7 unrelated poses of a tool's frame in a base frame.
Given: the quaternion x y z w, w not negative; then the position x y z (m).
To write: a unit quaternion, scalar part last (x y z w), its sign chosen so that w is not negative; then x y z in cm. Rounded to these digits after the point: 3 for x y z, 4 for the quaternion.
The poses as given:
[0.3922 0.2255 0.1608 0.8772 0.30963 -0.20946 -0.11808]
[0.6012 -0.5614 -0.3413 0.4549 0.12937 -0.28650 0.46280]
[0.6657 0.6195 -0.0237 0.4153 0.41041 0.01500 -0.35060]
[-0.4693 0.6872 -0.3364 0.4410 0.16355 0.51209 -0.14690]
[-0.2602 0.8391 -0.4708 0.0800 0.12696 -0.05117 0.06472]
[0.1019 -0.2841 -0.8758 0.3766 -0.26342 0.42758 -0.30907]
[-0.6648 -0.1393 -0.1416 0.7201 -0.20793 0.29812 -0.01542]
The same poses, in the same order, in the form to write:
[0.3922 0.2255 0.1608 0.8772 30.963 -20.946 -11.808]
[0.6012 -0.5614 -0.3413 0.4549 12.937 -28.650 46.280]
[0.6657 0.6195 -0.0237 0.4153 41.041 1.500 -35.060]
[-0.4693 0.6872 -0.3364 0.4410 16.355 51.209 -14.690]
[-0.2602 0.8391 -0.4708 0.0800 12.696 -5.117 6.472]
[0.1019 -0.2841 -0.8758 0.3766 -26.342 42.758 -30.907]
[-0.6648 -0.1393 -0.1416 0.7201 -20.793 29.812 -1.542]

